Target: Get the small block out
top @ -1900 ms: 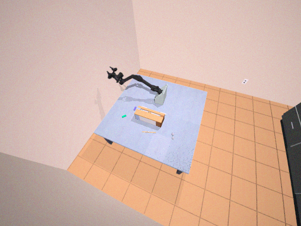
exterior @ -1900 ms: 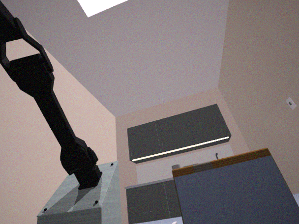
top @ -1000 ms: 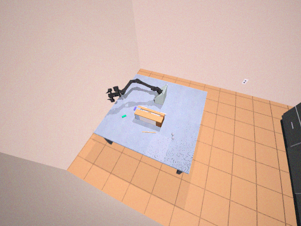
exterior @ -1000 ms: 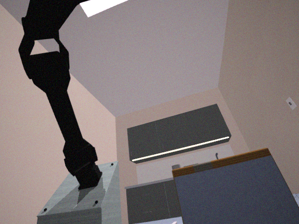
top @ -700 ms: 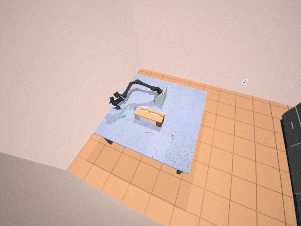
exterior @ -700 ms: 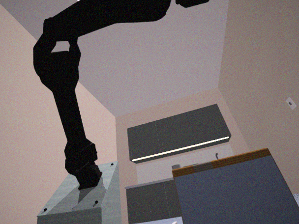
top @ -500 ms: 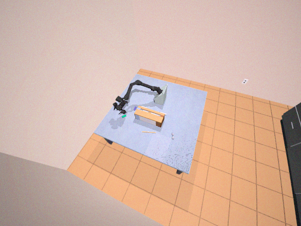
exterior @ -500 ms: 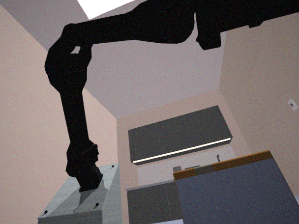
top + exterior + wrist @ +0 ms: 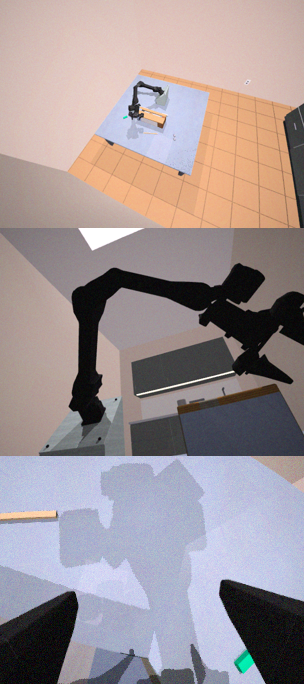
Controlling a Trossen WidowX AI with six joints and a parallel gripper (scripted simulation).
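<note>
The brown block lies 17 cm behind my gripper tip, 14 cm to the left of it and 6 cm below it. Round my gripper tip: thin wooden stick (21 cm to the left, 14 cm below, 6 cm ahead); clear-fronted box (18 cm behind, 16 cm to the left, 8 cm below); green piece (22 cm to the right, 14 cm below, 7 cm behind).
</note>
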